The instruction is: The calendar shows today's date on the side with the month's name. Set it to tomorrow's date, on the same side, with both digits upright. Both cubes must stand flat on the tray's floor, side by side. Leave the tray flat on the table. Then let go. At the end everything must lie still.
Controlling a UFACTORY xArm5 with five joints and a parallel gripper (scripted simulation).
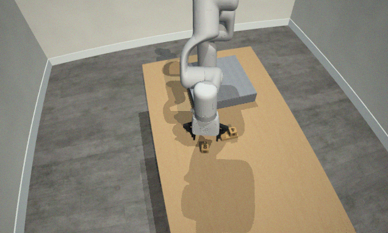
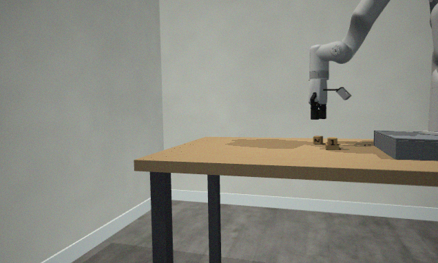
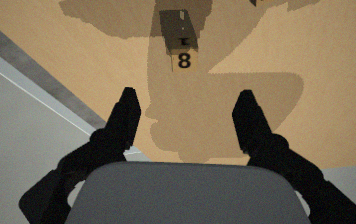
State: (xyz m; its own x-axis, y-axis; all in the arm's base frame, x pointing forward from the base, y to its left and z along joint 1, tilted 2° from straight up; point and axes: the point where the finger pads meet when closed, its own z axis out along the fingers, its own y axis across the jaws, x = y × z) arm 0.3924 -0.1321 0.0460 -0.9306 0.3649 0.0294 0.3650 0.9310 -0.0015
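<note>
My gripper is now 10 cm above the wooden cube. Round my hand: wooden tray: 12 cm to the left, 10 cm below, 4 cm behind.
</note>
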